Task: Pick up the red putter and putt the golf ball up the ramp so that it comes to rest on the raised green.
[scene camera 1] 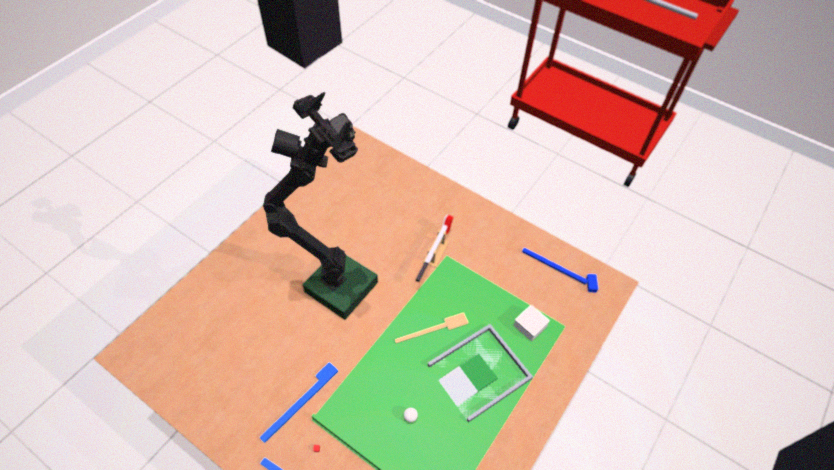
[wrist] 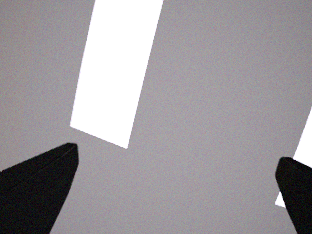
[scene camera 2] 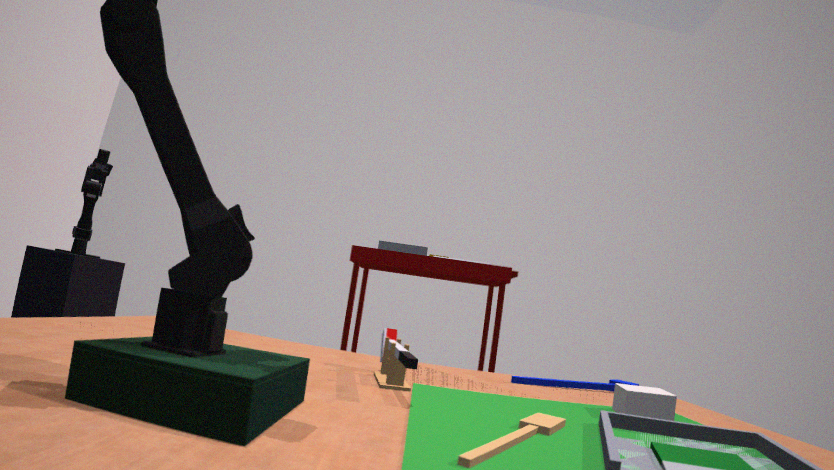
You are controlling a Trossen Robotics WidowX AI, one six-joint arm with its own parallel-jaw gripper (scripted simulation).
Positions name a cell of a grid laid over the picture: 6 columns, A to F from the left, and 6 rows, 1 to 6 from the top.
My gripper (scene camera 1: C2) is open and holds nothing. Also in view: a white block (scene camera 1: D5), a wooden stand (scene camera 2: C5) and a green mat (scene camera 1: C6).
My gripper shows as well in the wrist view (wrist: D5). The green mat also shows in scene camera 2 (scene camera 2: D6). The wrist view does not show the white block: it is out of frame.
